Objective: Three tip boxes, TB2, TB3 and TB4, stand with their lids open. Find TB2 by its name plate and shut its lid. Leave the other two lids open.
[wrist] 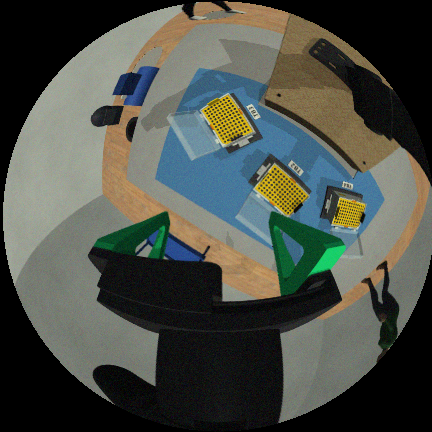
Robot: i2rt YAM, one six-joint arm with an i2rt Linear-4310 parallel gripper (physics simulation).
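Places are measured from the arm's base along level axes (x ahead, y left, z up), in centimetres.
Where they show: gripper, fingertip midpoint: [218,216].
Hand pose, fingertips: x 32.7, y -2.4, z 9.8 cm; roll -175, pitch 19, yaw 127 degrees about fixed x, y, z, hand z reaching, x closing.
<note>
Each offset is from my fingertips to the top centre of the thing. "*": to the spot under its first point. Level surfaces: height alone.
The TB2 box @[dx -1.3, dy +9.1, dz -21.6 cm] [281,190] stands in the middle of the three, with a yellow tip grid in a dark base. Its name plate @[* dx -8.2, dy +8.7, dz -28.9 cm] [296,167] lies just behind it. Its clear lid @[* dx +6.3, dy +8.5, dz -18.3 cm] [257,218] is open on the side toward my gripper. The TB3 box @[dx -5.9, dy -12.4, dz -21.6 cm] [228,120] stands at the upper left with its clear lid [194,135] open. The TB4 box @[dx -13.4, dy +28.1, dz -21.6 cm] [347,211] stands at the right with its clear lid [348,243] open. My gripper [218,216] is open, with nothing between its green fingers. The right fingertip overlaps the edge of the TB2 lid in view; their distance is unclear.
The boxes stand on a blue mat @[dz -29.0 cm] [175,170]. A brown wooden board [320,107] stands behind them, with a black arm [375,100] over it. Blue objects [142,86] lie at the left table edge. A person [387,317] shows at the lower right.
</note>
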